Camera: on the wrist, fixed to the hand. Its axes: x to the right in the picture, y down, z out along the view.
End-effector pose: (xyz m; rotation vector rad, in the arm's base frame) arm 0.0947 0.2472 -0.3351 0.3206 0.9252 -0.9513
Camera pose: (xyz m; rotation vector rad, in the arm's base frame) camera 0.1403 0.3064 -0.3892 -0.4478 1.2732 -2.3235
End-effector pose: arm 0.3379 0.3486 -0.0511 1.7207 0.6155 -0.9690
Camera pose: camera 0.4243 0.3612 -0.0211 1.0870 2.1420 -1.7891
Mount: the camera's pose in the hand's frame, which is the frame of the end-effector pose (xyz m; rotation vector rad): 0.0214 0.0785 -0.0435 -0.0047 0.1453 -1.5315
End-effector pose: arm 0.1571 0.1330 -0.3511 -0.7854 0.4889 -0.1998
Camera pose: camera 0.1538 0.1528 -0.4412 -1.0157 -0.0804 -1.6755
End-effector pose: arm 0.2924 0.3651 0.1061 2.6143 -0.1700 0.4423
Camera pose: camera 0.2850 0.3162 0.1840 1.9155 1.6863 0.0335
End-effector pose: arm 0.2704 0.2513 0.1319 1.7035 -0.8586 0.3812
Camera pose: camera 0.2369 0.2767 0.2140 1.8065 0.6547 -0.5386
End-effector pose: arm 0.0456 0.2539 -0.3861 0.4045 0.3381 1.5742
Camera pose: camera -0.0446 0.2732 -0.3882 -0.0452 0.5582 0.0965
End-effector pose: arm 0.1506 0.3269 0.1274 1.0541 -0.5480 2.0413
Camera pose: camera 0.0595 0.3161 0.1180 0.8279 0.3273 0.7138
